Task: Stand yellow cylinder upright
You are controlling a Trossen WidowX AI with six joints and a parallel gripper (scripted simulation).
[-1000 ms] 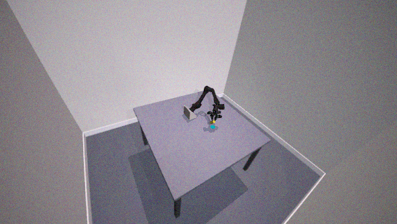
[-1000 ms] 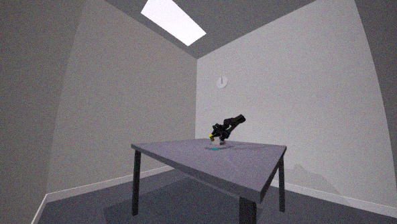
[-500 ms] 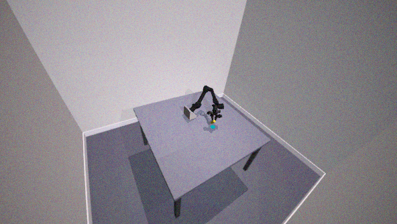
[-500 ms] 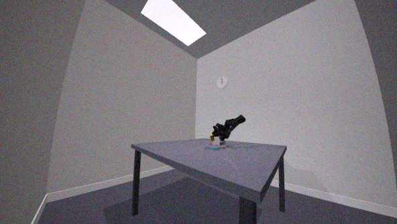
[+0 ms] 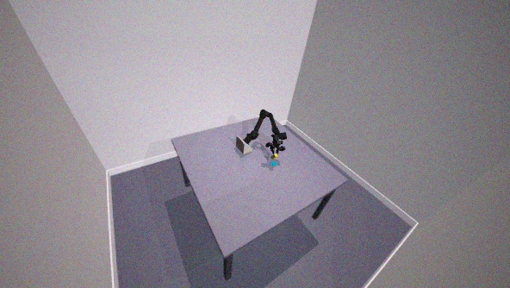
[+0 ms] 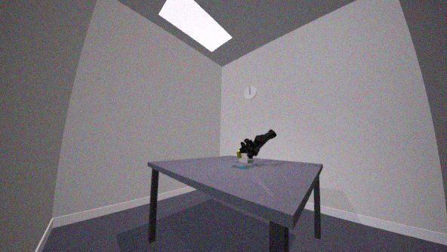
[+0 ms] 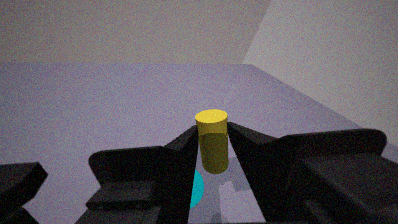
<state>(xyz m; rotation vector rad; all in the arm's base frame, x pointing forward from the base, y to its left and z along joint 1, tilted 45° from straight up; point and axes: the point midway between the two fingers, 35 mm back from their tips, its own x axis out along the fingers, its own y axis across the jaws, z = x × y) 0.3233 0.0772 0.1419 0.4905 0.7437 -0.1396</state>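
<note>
Now: the cyan circle 130 mm below my gripper tip, 20 mm to the left of it and 20 mm behind it. Also, from my gripper tip: yellow tall cylinder (20 mm below, 10 mm behind).
</note>
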